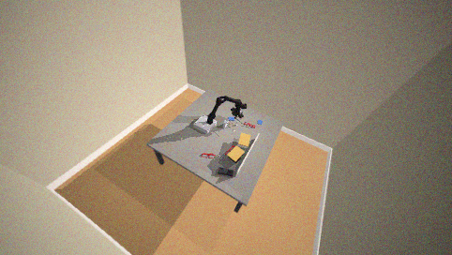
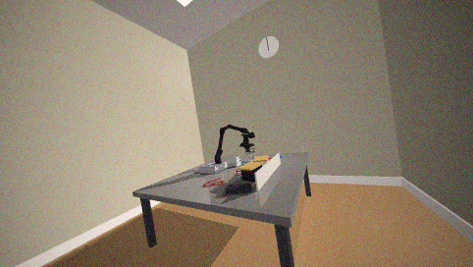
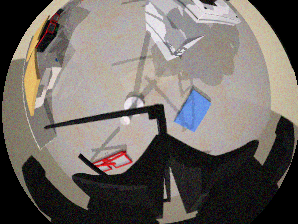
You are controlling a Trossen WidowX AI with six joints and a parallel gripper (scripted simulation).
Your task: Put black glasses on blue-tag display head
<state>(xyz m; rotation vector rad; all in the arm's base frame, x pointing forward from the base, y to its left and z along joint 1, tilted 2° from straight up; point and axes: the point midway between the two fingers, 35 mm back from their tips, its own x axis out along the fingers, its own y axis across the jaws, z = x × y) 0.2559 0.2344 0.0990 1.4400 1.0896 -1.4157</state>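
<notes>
Right now my gripper tip is 80 mm past the white shape, 120 mm to the left of it and 60 mm above it. Round my gripper tip: dark box (270 mm ahead, 690 mm to the right, 100 mm below); then white upright divider (370 mm ahead, 360 mm to the right, 60 mm below).
</notes>
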